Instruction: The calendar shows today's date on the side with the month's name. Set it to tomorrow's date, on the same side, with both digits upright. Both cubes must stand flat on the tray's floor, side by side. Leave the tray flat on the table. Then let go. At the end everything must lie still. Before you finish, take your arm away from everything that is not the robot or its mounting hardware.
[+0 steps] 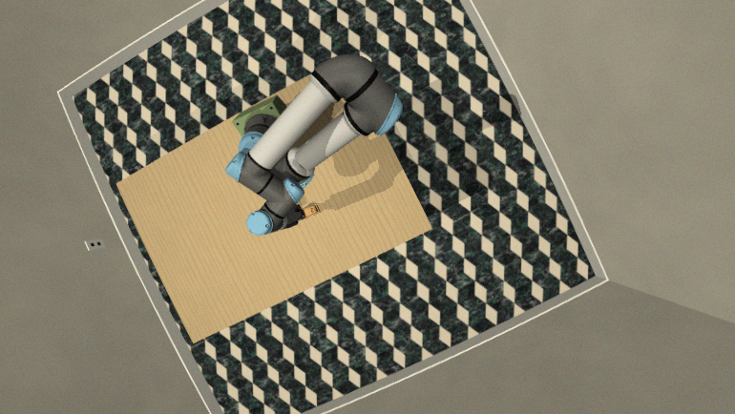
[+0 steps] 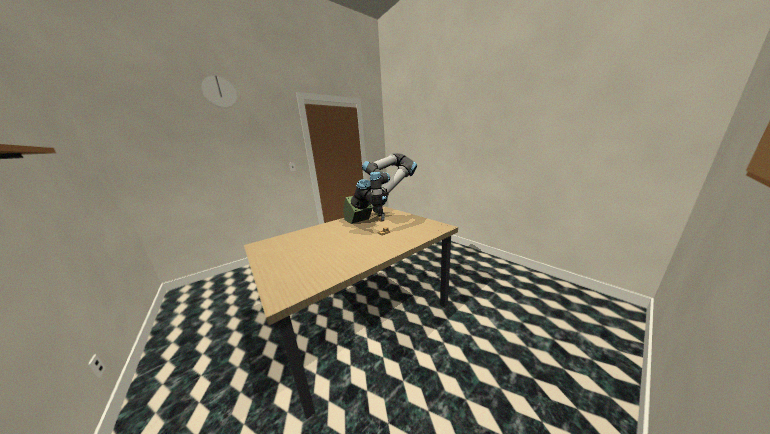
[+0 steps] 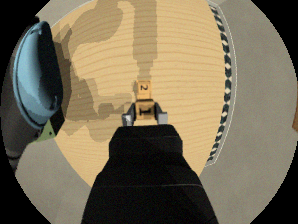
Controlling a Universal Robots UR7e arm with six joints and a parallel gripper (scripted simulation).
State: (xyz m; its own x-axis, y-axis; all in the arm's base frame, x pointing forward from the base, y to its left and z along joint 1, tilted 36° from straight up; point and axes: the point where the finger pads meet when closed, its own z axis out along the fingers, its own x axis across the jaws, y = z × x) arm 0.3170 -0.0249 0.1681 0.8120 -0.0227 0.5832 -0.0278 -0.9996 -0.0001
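Right now my hand is 120 mm above the wooden tray and 20 mm to the right of it. From my hand the other things lie so: wooden cube: 10 mm below.
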